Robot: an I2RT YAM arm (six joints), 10 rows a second.
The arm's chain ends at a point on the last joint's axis. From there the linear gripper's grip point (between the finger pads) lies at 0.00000 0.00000 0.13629 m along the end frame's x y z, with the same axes.
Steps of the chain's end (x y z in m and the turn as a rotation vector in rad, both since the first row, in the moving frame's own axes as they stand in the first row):
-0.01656, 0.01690, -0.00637, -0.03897, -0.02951, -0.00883
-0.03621, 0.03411, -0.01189, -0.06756, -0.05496, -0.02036
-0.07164, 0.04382, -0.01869, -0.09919, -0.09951, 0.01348
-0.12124, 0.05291, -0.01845, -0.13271, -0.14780, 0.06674
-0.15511, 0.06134, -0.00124, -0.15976, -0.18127, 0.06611
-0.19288, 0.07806, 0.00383, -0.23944, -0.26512, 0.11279
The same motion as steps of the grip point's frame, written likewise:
-0.02056, 0.02223, -0.00653, -0.03897, -0.02951, -0.00883
-0.04360, 0.04338, -0.01241, -0.06756, -0.05496, -0.02036
-0.08525, 0.05720, -0.02003, -0.09919, -0.09951, 0.01348
-0.14184, 0.07020, -0.02113, -0.13271, -0.14780, 0.06674
-0.18027, 0.08207, -0.00520, -0.15976, -0.18127, 0.06611
-0.22999, 0.10792, -0.00477, -0.23944, -0.26512, 0.11279

